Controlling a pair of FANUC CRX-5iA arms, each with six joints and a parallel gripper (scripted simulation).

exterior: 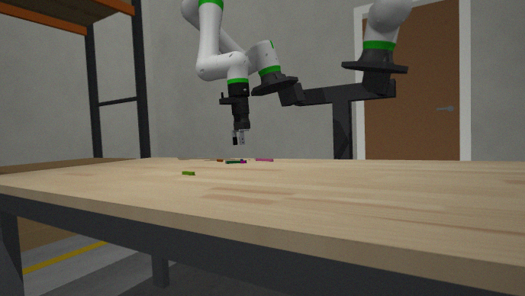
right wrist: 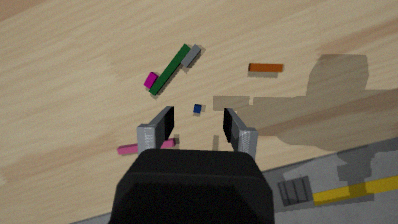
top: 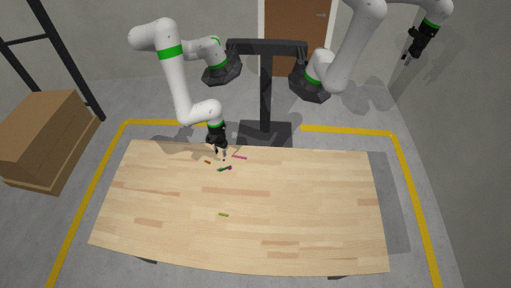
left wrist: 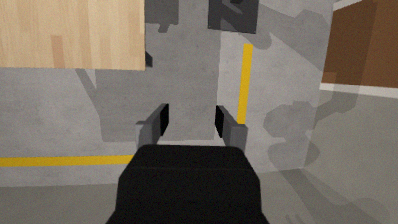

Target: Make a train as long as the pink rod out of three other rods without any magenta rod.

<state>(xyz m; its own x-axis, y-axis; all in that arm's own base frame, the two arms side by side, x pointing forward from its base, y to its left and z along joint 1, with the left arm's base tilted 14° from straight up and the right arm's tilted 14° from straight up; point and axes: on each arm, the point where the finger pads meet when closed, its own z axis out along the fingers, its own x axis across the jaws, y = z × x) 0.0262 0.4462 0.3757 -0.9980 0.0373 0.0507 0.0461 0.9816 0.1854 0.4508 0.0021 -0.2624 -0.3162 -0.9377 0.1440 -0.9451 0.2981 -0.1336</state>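
The blue rod lies 10 mm behind my right hand, 10 mm to the left of it and 90 mm below it. The rest, counted from my right hand: green rod 50 mm ahead, 40 mm to the left, 90 mm below; then magenta rod 40 mm ahead, 70 mm to the left, 90 mm below; then grey rod 60 mm ahead, 10 mm to the left, 90 mm below.
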